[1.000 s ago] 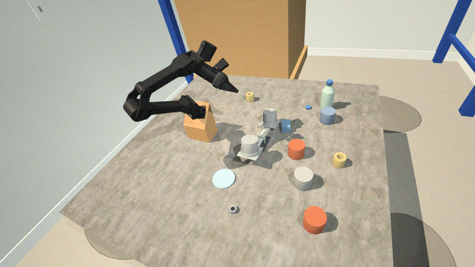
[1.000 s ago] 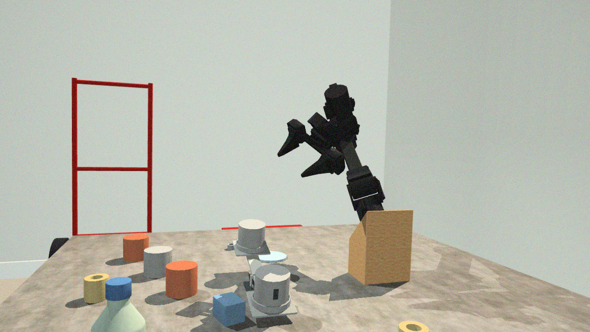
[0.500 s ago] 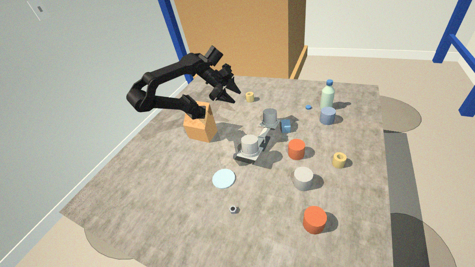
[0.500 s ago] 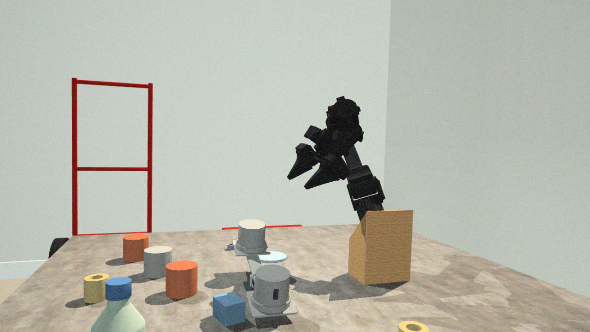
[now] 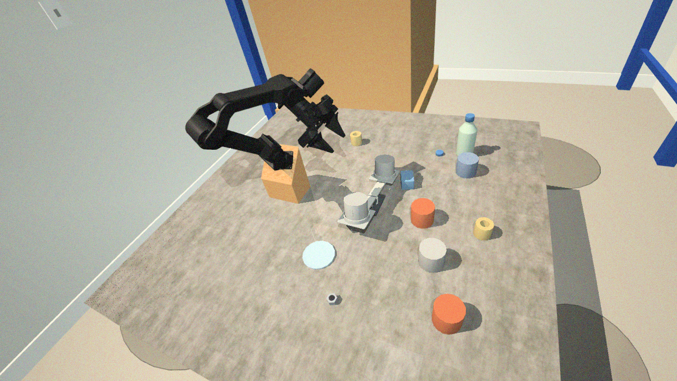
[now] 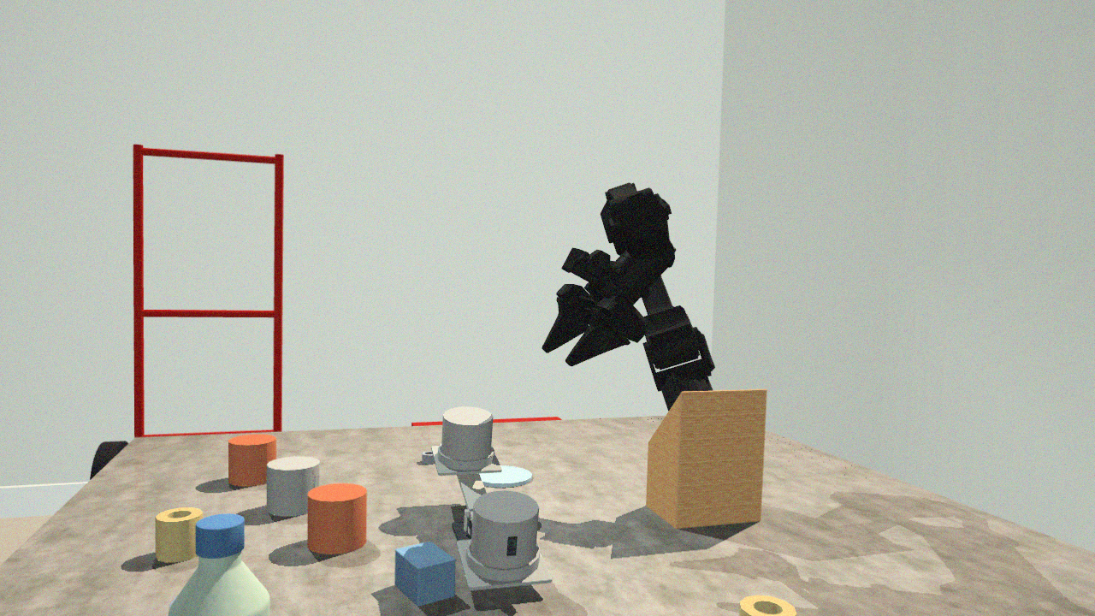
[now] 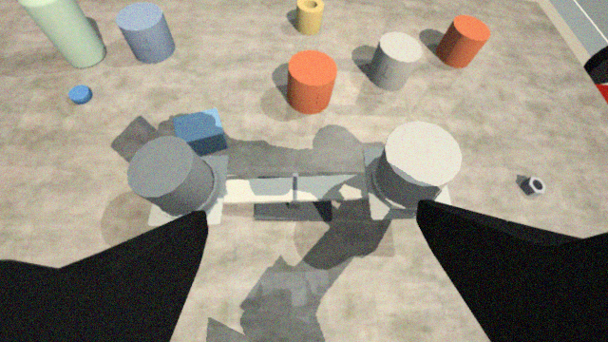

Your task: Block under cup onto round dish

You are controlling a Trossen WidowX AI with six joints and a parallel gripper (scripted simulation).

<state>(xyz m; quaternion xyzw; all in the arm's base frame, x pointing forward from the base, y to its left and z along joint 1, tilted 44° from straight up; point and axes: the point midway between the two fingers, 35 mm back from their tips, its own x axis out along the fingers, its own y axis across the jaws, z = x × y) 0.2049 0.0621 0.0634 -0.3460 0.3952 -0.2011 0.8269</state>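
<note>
The mint-green block is 19 cm below my gripper tip, 12 cm to the left of it and 11 cm ahead of it. The rest, counted from my gripper tip: small nut: 38 cm to the right, 23 cm below, 7 cm ahead; blue block: 22 cm below, 19 cm ahead, 11 cm to the left; pale blue round dish: 26 cm to the right, 23 cm below, 2 cm behind.
</note>
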